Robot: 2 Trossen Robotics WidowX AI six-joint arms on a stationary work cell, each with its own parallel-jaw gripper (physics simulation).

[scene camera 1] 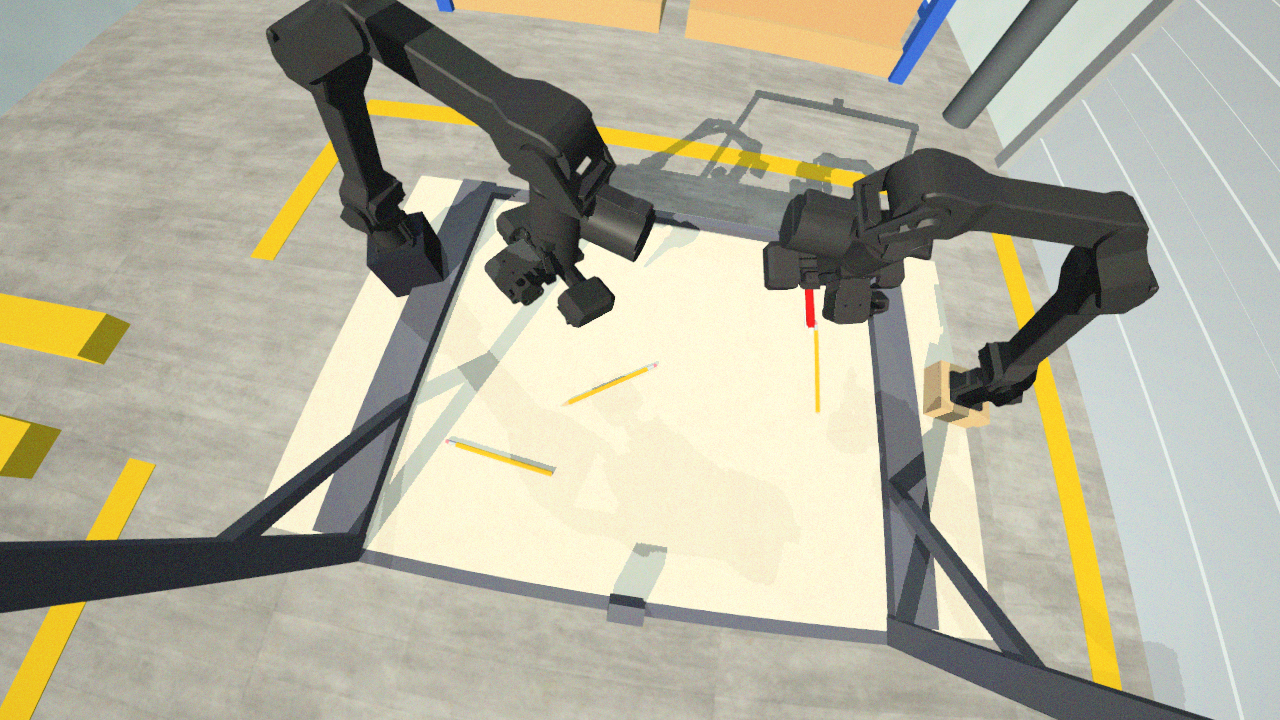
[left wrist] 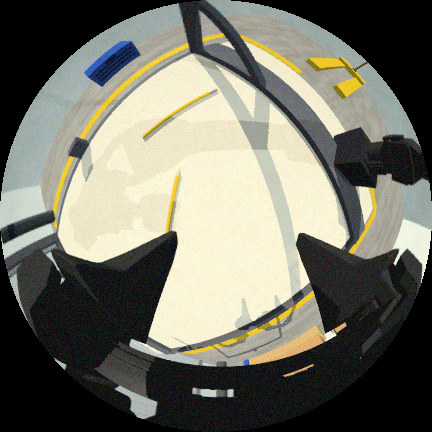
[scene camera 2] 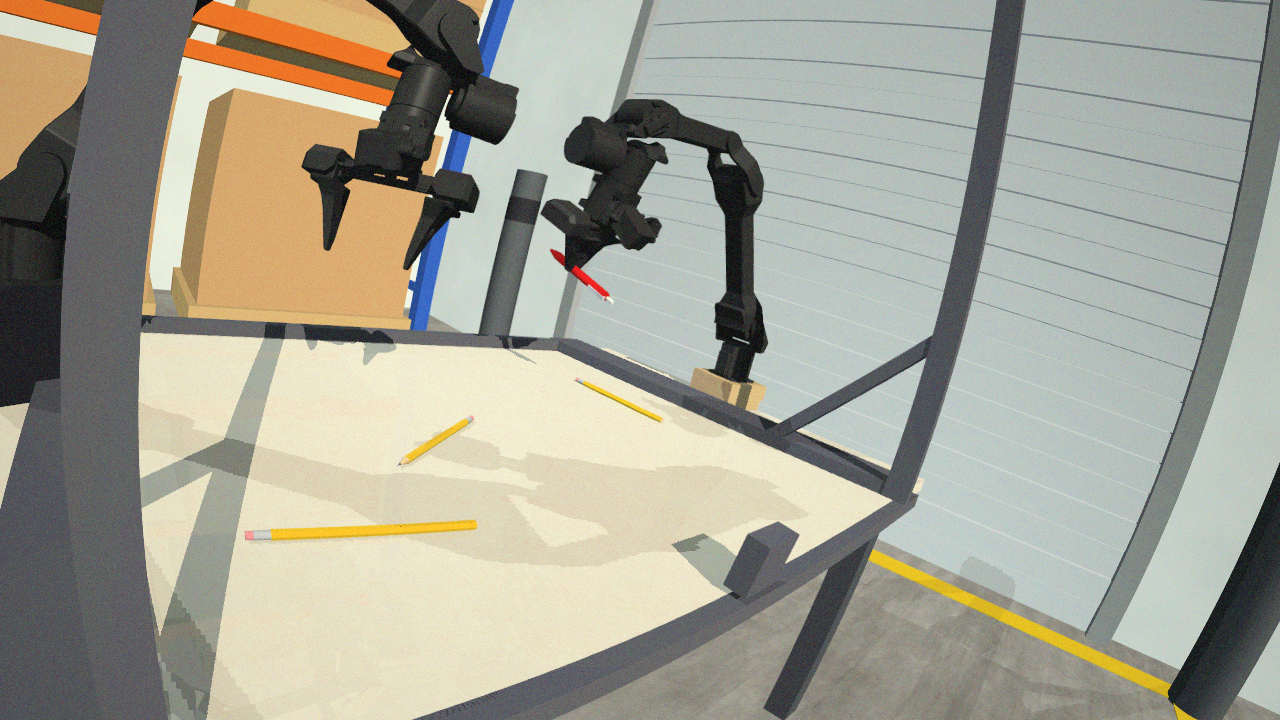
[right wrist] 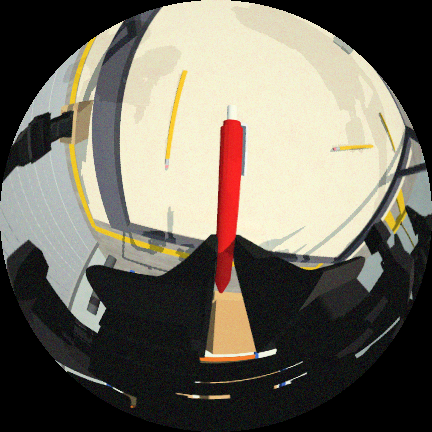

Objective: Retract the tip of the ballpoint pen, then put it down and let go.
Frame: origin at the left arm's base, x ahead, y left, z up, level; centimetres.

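Seen in the pictures: left gripper, fingertip midpoint: [scene camera 1: 551, 300] [left wrist: 240, 238] [scene camera 2: 364, 259] [right wrist: 400, 220]; right gripper, fingertip midpoint: [scene camera 1: 807, 279] [scene camera 2: 570, 270] [right wrist: 224, 240]; left arm's base, origin of the base link: [scene camera 1: 395, 237] [left wrist: 370, 157] [scene camera 2: 31, 278] [right wrist: 381, 244]; right arm's base, origin of the base link: [scene camera 1: 965, 391] [scene camera 2: 731, 377] [right wrist: 66, 123].
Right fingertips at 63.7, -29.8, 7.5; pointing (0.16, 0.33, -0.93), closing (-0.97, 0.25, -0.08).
Observation:
Offsets run from my right fingertips to a thing's middle, as dx, dy, dz. "pt": to the spot under its first point. Level surfaces: height alone.
A red ballpoint pen @(-0.6, -1.9, -0.3) [scene camera 1: 810, 307] [scene camera 2: 590, 282] [right wrist: 231, 185] is held tilted in the air above the back right part of the table. My right gripper [scene camera 2: 572, 263] [right wrist: 224, 240] is shut on it near its conical end. The white push button @(-1.7, -7.5, -2.5) [right wrist: 231, 112] sticks out of the far end, and a grey clip @(-2.0, -5.4, -2.0) [right wrist: 244, 150] runs along one side. The conical end looks red down to its end in the right wrist view. My left gripper [scene camera 2: 368, 257] [left wrist: 240, 238] is open and empty, above the back left part of the table.
The pale table @(dz -18.1) [scene camera 1: 716, 295] has a dark raised frame [scene camera 1: 769, 618]. Three yellow pencils lie on it: one in the middle [scene camera 1: 610, 385] [scene camera 2: 435, 440], one at the front left [scene camera 1: 501, 455] [scene camera 2: 358, 530], and one near the right edge @(pt +6.4, -10.7, -17.5) [scene camera 1: 817, 371] [scene camera 2: 619, 400] [right wrist: 175, 120].

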